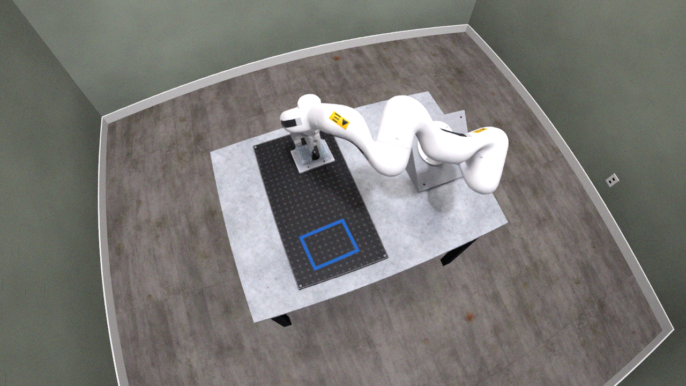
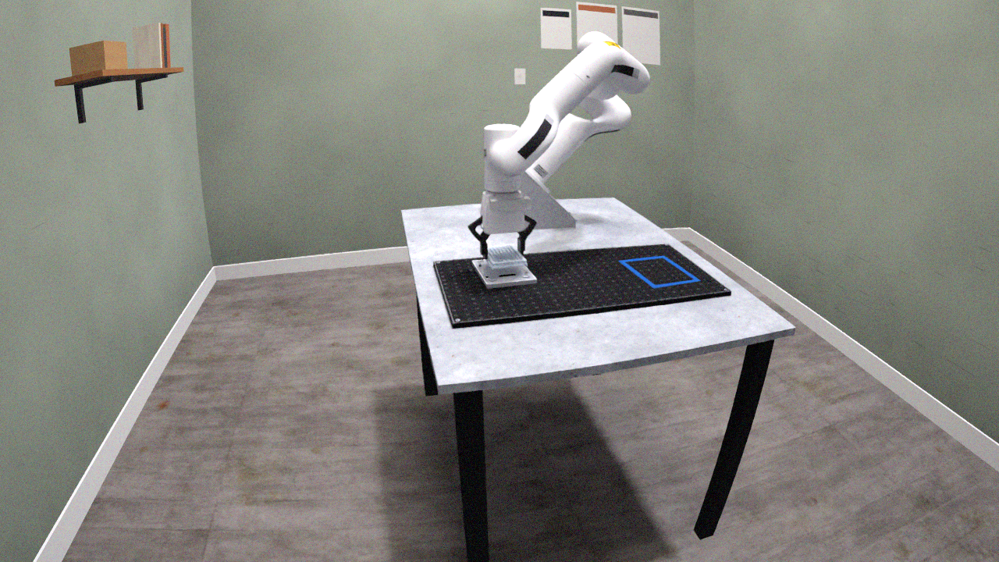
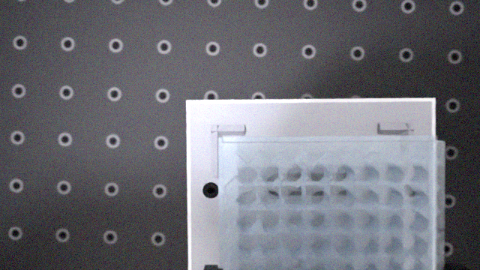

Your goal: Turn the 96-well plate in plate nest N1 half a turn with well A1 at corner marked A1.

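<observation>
Right now my hand is 50 mm above the slotted fixture plate. Round my hand: 96-well plate (10 mm below).
</observation>
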